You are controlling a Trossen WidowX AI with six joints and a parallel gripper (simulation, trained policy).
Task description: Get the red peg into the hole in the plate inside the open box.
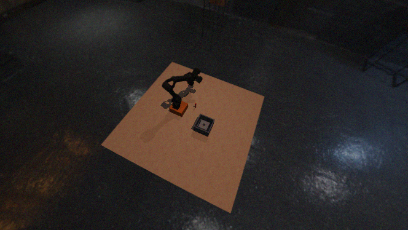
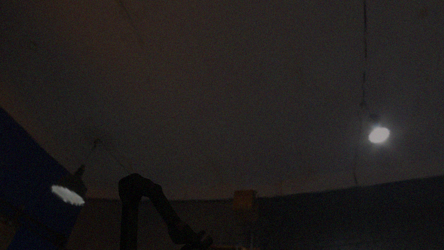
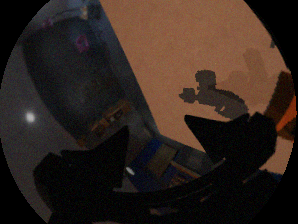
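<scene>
Now: gripper tip 12 cm short of the red peg, 25 cm to the left of it and 16 cm above it. The rest, counted from my gripper tip: dark box: 30 cm ahead, 43 cm to the right, 18 cm below; then pale plate: 30 cm ahead, 43 cm to the right, 16 cm below.
</scene>
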